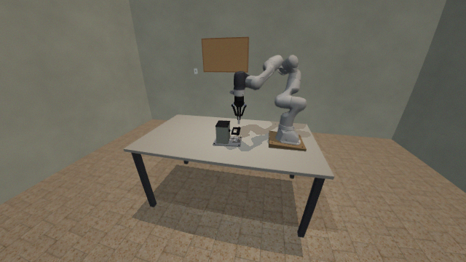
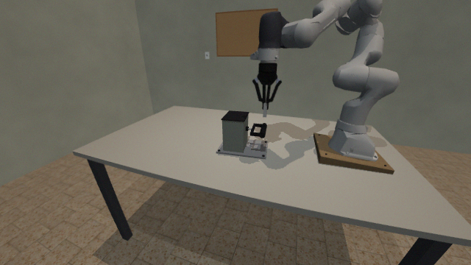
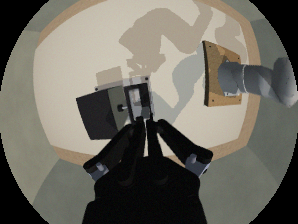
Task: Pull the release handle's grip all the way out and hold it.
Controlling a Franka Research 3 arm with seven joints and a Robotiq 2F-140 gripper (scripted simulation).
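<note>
Right now the base plate is 20 cm below my hand, 9 cm ahead of it and 2 cm to the left of it.
</note>
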